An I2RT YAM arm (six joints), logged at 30 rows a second.
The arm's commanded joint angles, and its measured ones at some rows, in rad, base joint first. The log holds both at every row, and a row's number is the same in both.
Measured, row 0: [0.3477, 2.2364, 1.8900, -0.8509, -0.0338, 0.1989]
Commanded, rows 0 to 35: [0.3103, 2.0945, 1.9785, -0.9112, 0.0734, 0.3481]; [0.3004, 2.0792, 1.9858, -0.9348, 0.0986, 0.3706]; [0.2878, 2.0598, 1.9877, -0.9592, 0.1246, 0.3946]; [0.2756, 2.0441, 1.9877, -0.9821, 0.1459, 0.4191]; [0.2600, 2.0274, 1.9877, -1.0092, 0.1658, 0.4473]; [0.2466, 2.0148, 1.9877, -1.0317, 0.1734, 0.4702]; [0.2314, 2.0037, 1.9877, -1.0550, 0.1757, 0.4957]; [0.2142, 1.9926, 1.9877, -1.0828, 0.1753, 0.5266]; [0.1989, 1.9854, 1.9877, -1.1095, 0.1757, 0.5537]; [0.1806, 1.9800, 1.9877, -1.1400, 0.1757, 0.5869]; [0.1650, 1.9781, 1.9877, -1.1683, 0.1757, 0.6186]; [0.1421, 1.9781, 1.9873, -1.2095, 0.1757, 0.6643]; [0.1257, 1.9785, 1.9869, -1.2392, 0.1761, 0.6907]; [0.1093, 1.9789, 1.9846, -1.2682, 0.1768, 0.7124]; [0.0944, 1.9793, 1.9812, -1.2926, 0.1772, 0.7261]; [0.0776, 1.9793, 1.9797, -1.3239, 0.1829, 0.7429]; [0.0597, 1.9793, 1.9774, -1.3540, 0.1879, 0.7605]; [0.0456, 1.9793, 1.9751, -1.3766, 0.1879, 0.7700]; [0.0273, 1.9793, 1.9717, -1.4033, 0.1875, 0.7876]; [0.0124, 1.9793, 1.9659, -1.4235, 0.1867, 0.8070]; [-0.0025, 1.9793, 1.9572, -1.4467, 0.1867, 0.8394]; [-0.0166, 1.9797, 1.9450, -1.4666, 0.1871, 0.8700]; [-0.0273, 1.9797, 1.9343, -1.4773, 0.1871, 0.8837]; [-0.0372, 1.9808, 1.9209, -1.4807, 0.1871, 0.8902]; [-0.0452, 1.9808, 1.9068, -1.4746, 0.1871, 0.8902]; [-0.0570, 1.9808, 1.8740, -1.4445, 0.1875, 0.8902]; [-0.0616, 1.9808, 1.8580, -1.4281, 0.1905, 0.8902]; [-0.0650, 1.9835, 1.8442, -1.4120, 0.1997, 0.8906]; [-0.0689, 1.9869, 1.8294, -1.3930, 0.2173, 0.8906]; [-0.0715, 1.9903, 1.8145, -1.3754, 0.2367, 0.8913]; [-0.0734, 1.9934, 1.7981, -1.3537, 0.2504, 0.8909]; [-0.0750, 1.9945, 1.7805, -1.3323, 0.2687, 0.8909]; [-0.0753, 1.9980, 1.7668, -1.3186, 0.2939, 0.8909]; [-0.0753, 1.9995, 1.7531, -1.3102, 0.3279, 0.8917]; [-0.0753, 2.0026, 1.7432, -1.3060, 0.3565, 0.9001]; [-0.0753, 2.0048, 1.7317, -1.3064, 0.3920, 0.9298]
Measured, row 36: [-0.0666, 1.9907, 1.7668, -1.3155, 0.2546, 0.8745]
